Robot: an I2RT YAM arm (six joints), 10 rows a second.
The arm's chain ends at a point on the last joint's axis. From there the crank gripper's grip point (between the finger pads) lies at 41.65 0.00 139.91 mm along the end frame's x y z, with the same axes.
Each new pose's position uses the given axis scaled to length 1; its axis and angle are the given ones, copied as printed.
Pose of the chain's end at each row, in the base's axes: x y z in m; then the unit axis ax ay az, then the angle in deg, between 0 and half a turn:
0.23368, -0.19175, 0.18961, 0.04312, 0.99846, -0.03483, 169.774
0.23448, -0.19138, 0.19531, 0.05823, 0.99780, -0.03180, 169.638
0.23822, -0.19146, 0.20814, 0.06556, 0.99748, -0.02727, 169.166
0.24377, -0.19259, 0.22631, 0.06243, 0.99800, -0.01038, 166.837
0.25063, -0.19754, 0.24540, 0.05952, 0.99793, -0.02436, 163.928
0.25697, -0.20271, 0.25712, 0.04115, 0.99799, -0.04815, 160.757
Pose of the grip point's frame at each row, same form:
0.21723, -0.19917, 0.04475, 0.04312, 0.99846, -0.03483, 169.774
0.21839, -0.19709, 0.05033, 0.05823, 0.99780, -0.03180, 169.638
0.22340, -0.19554, 0.06297, 0.06556, 0.99748, -0.02727, 169.166
0.23515, -0.19242, 0.08059, 0.06243, 0.99800, -0.01038, 166.837
0.24915, -0.20194, 0.09950, 0.05952, 0.99793, -0.02436, 163.928
0.26326, -0.21501, 0.11180, 0.04115, 0.99799, -0.04815, 160.757

